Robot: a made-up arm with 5 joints. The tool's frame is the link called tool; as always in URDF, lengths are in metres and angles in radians. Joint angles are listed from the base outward. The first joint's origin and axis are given. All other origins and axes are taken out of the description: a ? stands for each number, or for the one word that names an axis. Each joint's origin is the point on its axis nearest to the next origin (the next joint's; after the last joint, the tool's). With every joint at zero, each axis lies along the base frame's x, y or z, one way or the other. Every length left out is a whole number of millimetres.
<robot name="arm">
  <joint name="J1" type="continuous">
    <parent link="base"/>
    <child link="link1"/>
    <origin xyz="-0.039 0 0.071" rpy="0 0 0"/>
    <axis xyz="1 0 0"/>
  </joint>
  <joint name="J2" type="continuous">
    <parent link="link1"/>
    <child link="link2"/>
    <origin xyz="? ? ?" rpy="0 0 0"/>
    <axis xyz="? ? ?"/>
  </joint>
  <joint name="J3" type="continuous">
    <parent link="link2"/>
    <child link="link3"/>
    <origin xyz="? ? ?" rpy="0 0 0"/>
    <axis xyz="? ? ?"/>
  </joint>
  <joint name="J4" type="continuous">
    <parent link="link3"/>
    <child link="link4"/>
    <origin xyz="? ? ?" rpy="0 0 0"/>
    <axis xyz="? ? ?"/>
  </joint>
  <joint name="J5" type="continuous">
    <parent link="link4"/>
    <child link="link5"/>
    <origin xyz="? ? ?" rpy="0 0 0"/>
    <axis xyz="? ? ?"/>
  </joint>
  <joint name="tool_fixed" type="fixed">
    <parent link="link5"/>
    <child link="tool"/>
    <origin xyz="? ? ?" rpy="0 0 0"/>
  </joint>
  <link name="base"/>
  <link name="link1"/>
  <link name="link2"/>
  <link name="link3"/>
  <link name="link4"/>
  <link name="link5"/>
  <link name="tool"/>
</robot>
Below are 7 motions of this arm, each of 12 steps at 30 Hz.
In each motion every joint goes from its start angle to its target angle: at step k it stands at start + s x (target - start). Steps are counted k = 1, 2, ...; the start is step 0. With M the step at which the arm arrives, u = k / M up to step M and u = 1 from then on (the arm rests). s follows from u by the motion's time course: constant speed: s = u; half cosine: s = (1 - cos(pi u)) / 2; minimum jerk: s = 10 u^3 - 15 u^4 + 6 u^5.
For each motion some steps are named. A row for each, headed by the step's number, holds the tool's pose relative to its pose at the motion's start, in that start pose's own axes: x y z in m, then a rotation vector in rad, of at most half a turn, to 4 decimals.
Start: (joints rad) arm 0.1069 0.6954 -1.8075 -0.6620 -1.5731
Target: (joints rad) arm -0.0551 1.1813 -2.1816 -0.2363 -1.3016
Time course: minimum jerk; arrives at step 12
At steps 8, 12:
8: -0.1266 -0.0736 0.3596 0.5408 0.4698 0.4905
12: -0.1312 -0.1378 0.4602 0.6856 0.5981 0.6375

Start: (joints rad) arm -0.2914 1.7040 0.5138 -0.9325 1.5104
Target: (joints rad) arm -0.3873 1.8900 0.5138 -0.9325 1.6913
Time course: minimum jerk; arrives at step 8
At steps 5, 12:
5: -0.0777 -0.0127 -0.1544 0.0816 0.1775 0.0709
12: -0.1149 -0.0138 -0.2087 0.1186 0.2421 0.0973

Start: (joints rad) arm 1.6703 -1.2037 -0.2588 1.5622 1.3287
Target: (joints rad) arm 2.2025 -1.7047 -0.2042 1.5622 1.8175
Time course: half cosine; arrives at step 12
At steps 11, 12:
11: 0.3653 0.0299 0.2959 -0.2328 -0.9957 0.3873
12: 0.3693 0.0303 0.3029 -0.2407 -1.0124 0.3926

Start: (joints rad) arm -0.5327 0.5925 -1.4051 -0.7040 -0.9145
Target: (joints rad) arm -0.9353 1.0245 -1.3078 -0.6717 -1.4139
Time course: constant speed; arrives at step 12
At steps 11, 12:
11: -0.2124 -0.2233 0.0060 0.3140 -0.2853 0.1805
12: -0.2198 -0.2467 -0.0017 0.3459 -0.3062 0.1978

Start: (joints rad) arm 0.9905 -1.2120 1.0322 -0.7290 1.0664
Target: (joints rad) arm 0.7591 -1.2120 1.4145 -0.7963 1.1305
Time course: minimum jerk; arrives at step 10
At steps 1, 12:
1: -0.0005 0.0012 -0.0017 0.0024 0.0031 0.0015
12: -0.0835 0.1467 -0.1240 0.3140 0.3239 0.1677

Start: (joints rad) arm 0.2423 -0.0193 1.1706 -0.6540 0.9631
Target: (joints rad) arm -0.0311 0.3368 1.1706 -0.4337 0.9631
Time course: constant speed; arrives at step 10
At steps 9, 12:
9: 0.0457 -0.2770 -0.1418 0.2098 0.1788 -0.4426
12: 0.0401 -0.3078 -0.1600 0.2279 0.1964 -0.4948

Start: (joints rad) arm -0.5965 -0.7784 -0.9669 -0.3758 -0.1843
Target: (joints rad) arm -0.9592 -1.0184 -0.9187 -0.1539 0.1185
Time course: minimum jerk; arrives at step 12
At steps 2, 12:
2: -0.0072 0.0045 0.0009 0.0053 0.0012 0.0147
12: -0.2160 0.0919 0.0169 0.1498 0.0256 0.4107

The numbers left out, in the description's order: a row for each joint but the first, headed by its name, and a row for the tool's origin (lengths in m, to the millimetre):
J2: xyz 0 -0.013 0.304, axis -1 0 0
J3: xyz 0 0.246 -0.023, axis 0 1 0
J4: xyz 0.165 0 -0.376, axis 1 0 0
J5: xyz 0 0.33 -0.123, axis 0 0 1
tool: xyz 0.112 0.103 0

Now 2 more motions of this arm.
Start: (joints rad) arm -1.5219 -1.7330 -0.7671 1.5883 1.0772
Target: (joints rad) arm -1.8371 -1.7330 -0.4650 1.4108 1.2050
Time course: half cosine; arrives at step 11
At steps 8, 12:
8: -0.2344 0.0240 -0.0564 0.0030 0.3935 -0.1359
12: -0.2879 0.0321 -0.0572 0.0053 0.4786 -0.1619

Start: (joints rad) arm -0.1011 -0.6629 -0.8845 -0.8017 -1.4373
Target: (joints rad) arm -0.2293 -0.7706 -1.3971 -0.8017 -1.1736
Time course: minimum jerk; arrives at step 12
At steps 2, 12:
2: 0.0030 0.0112 0.0039 0.0129 -0.0023 -0.0033
12: 0.1318 0.2629 0.1719 0.3531 -0.1049 -0.0945

